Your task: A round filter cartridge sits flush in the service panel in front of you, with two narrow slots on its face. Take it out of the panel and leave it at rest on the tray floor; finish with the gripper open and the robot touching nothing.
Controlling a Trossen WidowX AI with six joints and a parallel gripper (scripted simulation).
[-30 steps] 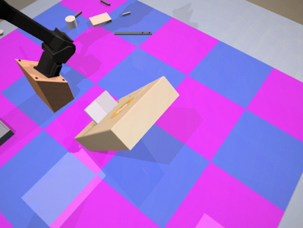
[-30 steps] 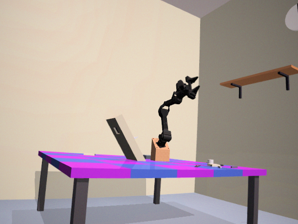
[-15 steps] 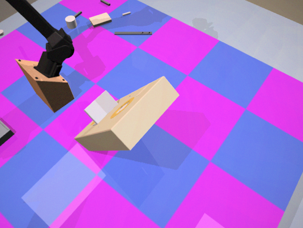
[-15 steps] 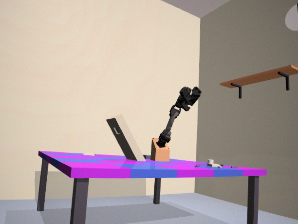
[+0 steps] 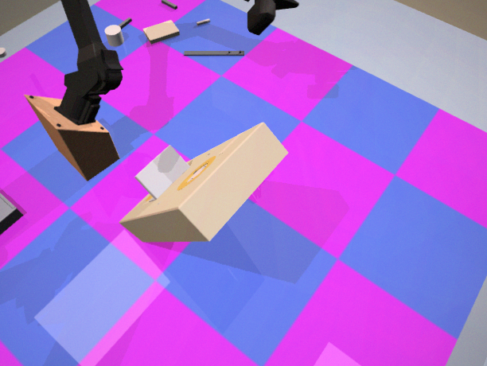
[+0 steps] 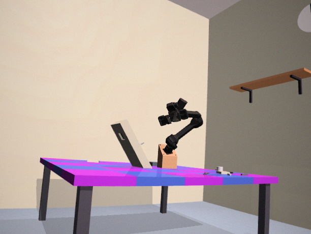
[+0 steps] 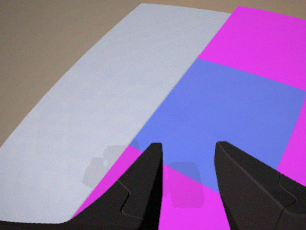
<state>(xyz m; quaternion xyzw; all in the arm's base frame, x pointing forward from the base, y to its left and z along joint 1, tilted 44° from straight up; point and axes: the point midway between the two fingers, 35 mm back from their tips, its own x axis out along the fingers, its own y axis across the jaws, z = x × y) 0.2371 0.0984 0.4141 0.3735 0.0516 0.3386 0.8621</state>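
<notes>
Now: the round filter cartridge 41 cm to the right of my gripper tip, 7 cm below it and 6 cm ahead of it. From my gripper tip the other things lie so: grey tray: 64 cm to the right, 40 cm behind, 29 cm below; service panel: 41 cm to the right, 14 cm below, 1 cm ahead.
</notes>
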